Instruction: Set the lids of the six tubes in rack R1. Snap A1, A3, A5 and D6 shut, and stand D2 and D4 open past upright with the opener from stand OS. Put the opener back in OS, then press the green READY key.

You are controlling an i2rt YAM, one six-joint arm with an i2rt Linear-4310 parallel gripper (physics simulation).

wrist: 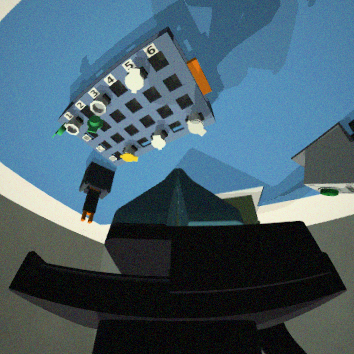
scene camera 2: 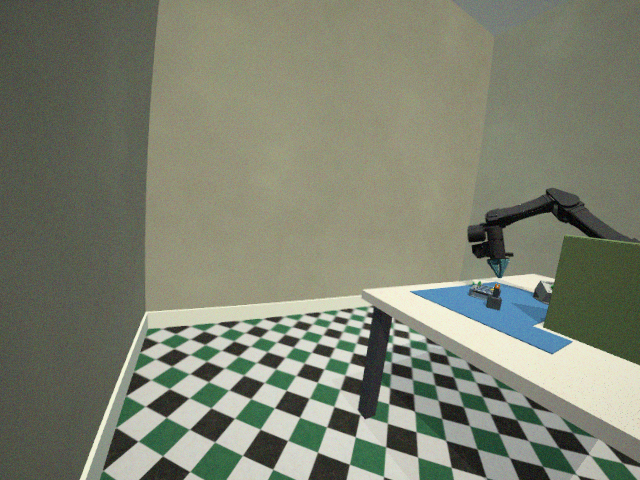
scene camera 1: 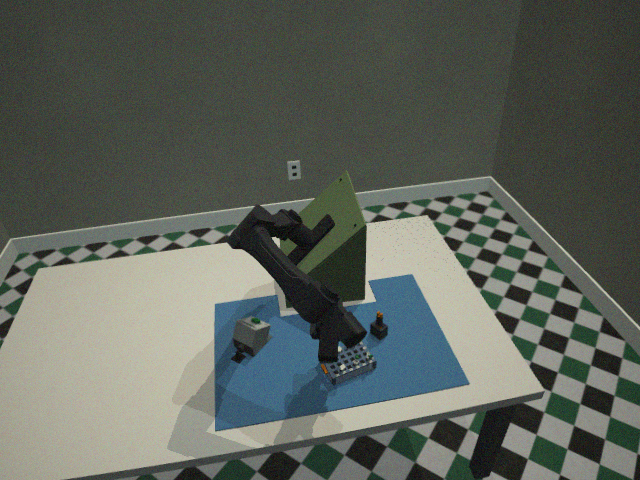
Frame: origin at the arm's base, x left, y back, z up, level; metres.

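Seen in the pictures: gripper, fingertip midpoint: (wrist: 177, 174) (scene camera 2: 499, 278); arm's base, link origin: (scene camera 2: 626, 288) (scene camera 1: 310, 242).
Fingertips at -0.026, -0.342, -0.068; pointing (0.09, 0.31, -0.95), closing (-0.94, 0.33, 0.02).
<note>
Offsets run from my fingertips to a thing's top centre, as dx, dy, dz. "spot": to the spot under its first point. Level surfaces: height alone.
My gripper (scene camera 2: 499, 276) (wrist: 177, 174) is shut and empty, above the mat and apart from the rack; its fingers are hidden in scene camera 1. Rack R1 {+0.028, -0.032, -0.022} (scene camera 1: 356, 373) (scene camera 2: 478, 294) (wrist: 201, 102) holds the tubes. In the wrist view, A1 (wrist: 72, 129) and A3 {spot: +0.049, -0.055, -0.045} (wrist: 98, 107) show open rings, with green lids beside them. A5 {+0.008, -0.065, -0.038} (wrist: 134, 80), D4 {+0.017, -0.005, -0.038} (wrist: 159, 141) and D6 {-0.021, -0.011, -0.035} (wrist: 196, 126) show cream lids, D2 {+0.054, +0.003, -0.038} (wrist: 129, 157) a yellow one; their exact angles are unclear. The orange-tipped opener {+0.150, +0.051, +0.005} (scene camera 1: 379, 316) (scene camera 2: 497, 288) (wrist: 90, 202) stands in stand OS {+0.150, +0.051, -0.040} (scene camera 1: 378, 329) (scene camera 2: 494, 302) (wrist: 97, 177). The green READY key (scene camera 1: 255, 320) (wrist: 329, 192) tops its box.
The grey key box {spot: -0.205, +0.085, -0.013} (scene camera 1: 251, 335) (wrist: 330, 160) stands on the blue mat {dz -0.080} (scene camera 1: 423, 351) (scene camera 2: 550, 343), on the other side of the rack from OS. A tall green slanted panel (scene camera 1: 343, 268) (scene camera 2: 594, 294) rises behind the rack, near the arm. An orange tab {spot: -0.036, -0.043, -0.057} (wrist: 200, 77) marks one rack end.
</note>
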